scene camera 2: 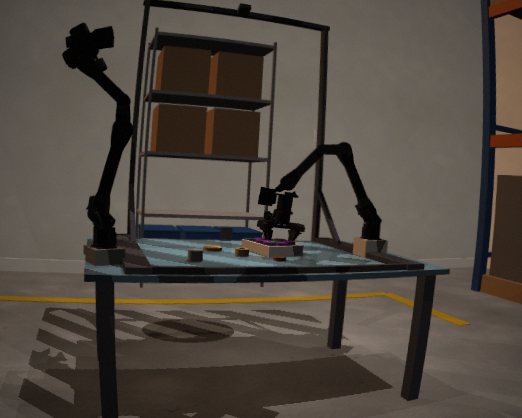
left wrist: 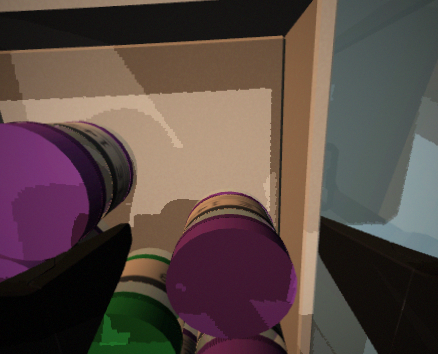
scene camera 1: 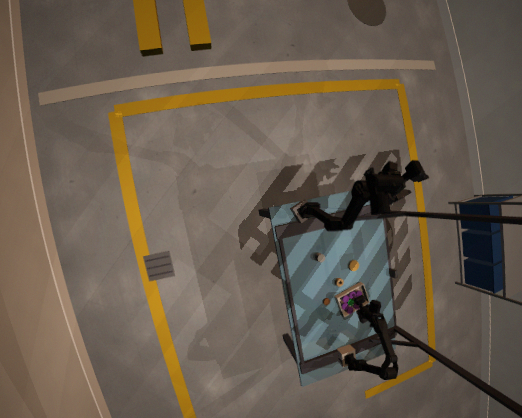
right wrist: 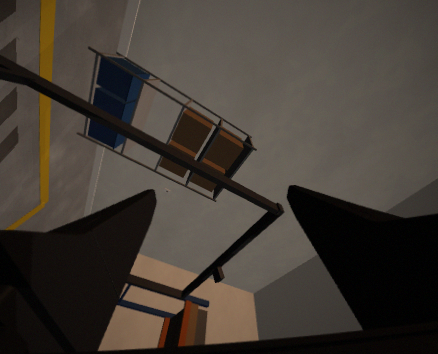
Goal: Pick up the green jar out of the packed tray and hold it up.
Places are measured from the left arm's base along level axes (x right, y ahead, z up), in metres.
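Pixels of known places: left gripper, between the fingertips: (left wrist: 222, 227) (scene camera 1: 354, 303); right gripper, between the fingertips: (scene camera 1: 419, 184) (right wrist: 223, 193); left arm's base, origin of its link: (scene camera 2: 370, 238) (scene camera 1: 349, 358); right arm's base, origin of its link: (scene camera 2: 103, 247) (scene camera 1: 303, 211).
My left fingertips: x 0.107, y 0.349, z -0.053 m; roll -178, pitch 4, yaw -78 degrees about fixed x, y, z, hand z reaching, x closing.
Ahead of a thing's pixels: the offset from my left fingertips to its top centre.
The green jar @(dx -0.047, dy +0.032, dz +0.034 m) (scene camera 1: 351, 302) (left wrist: 142, 320) stands among purple jars in the tray @(dx -0.019, dy +0.034, dz +0.025 m) (scene camera 2: 270, 251) (left wrist: 321, 125). In the left wrist view it is at the bottom, partly behind the left-hand finger. One purple jar @(dx -0.004, dy -0.004, dz +0.034 m) (left wrist: 232, 280) stands right of it, another purple jar @(dx +0.016, dy +0.070, dz +0.034 m) (left wrist: 40, 195) up and left. My left gripper (scene camera 2: 282, 238) (left wrist: 222, 227) is open, pointing down low over the tray. One fingertip is beside the green jar; the other is beyond the tray's right wall. The green and right-hand purple jars show between the finger lines. My right gripper (right wrist: 223, 193) is open and empty, raised high away from the table.
On the table, beside the tray, are a pale cylinder @(dx -0.210, dy +0.361, dz +0.021 m) (scene camera 1: 320, 257) (scene camera 2: 195, 255), a yellow disc @(dx +0.023, dy +0.252, dz -0.002 m) (scene camera 1: 354, 265) (scene camera 2: 212, 248), a small tan ring-like piece @(dx -0.097, dy +0.172, dz +0.011 m) (scene camera 1: 339, 282) (scene camera 2: 242, 252) and an orange-brown piece @(dx -0.196, dy +0.063, dz -0.002 m) (scene camera 1: 326, 301) (scene camera 2: 279, 258). A dark frame post (scene camera 2: 322, 125) rises behind the table.
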